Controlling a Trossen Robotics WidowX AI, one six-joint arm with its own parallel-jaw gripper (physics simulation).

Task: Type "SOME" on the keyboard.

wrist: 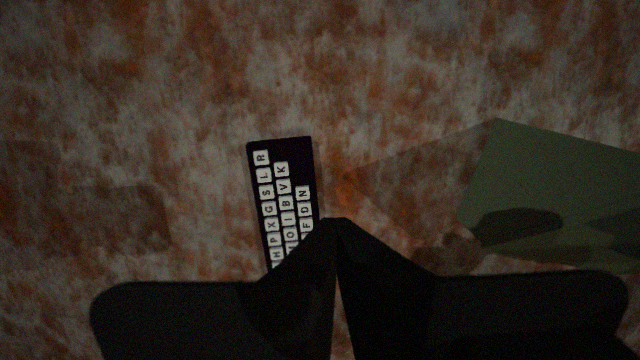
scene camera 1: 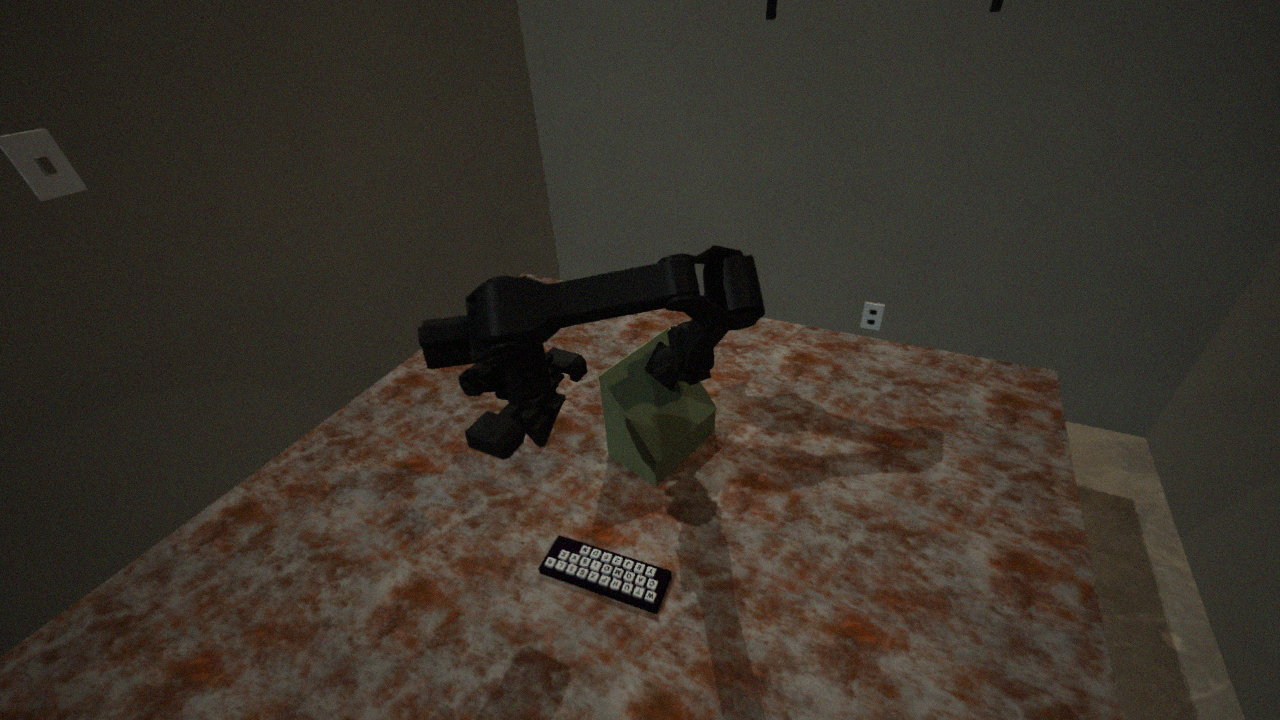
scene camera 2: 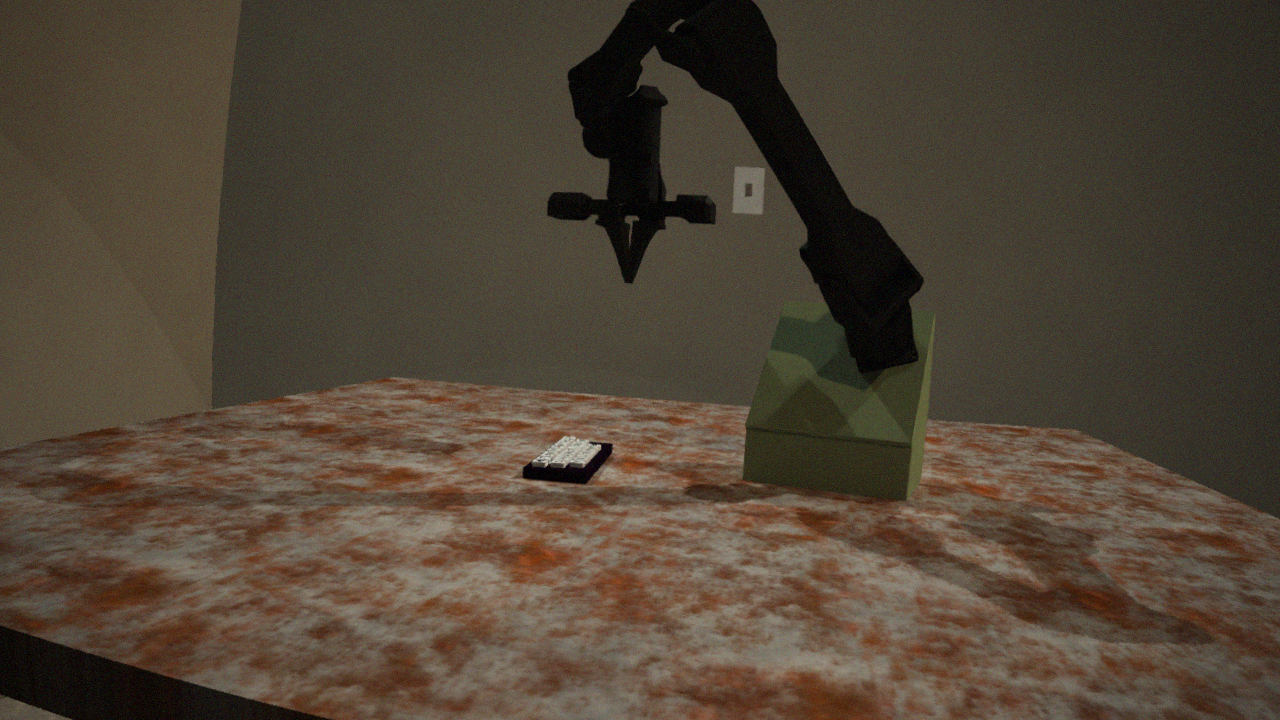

Labels:
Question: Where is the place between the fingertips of the gripper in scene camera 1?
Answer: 541, 445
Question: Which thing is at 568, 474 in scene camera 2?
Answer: A black keyboard.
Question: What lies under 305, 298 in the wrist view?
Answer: The gripper.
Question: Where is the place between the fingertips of the gripper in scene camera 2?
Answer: At 628, 283

